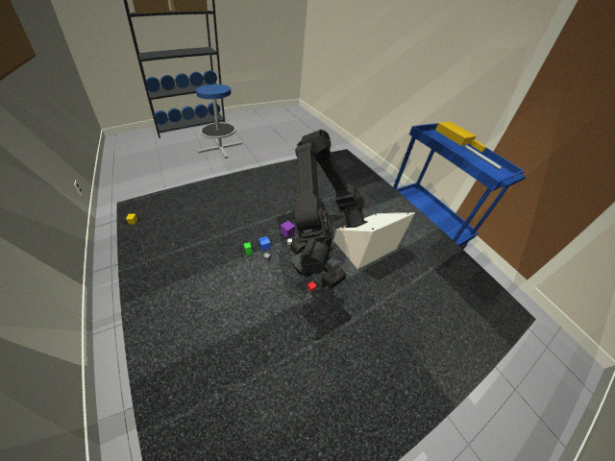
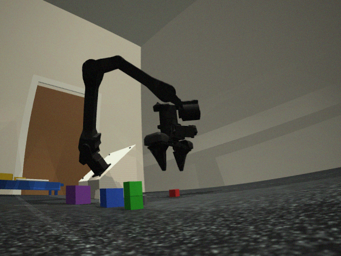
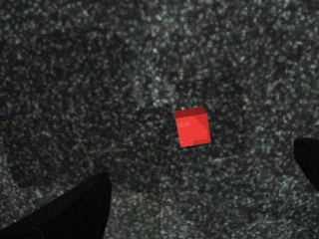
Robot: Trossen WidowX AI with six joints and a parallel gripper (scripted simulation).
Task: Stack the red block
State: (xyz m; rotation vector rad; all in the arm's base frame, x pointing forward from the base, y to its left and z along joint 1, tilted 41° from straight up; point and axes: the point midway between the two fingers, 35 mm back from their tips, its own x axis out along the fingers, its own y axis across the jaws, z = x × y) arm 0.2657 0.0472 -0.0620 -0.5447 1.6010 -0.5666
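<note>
My gripper tip is now 70 mm above the red block. Also, from my gripper tip: purple block 260 mm to the right, 80 mm behind, 60 mm below; yellow block 670 mm to the right, 430 mm ahead, 60 mm below; blue block 250 mm to the right, 60 mm below, 30 mm ahead.
</note>
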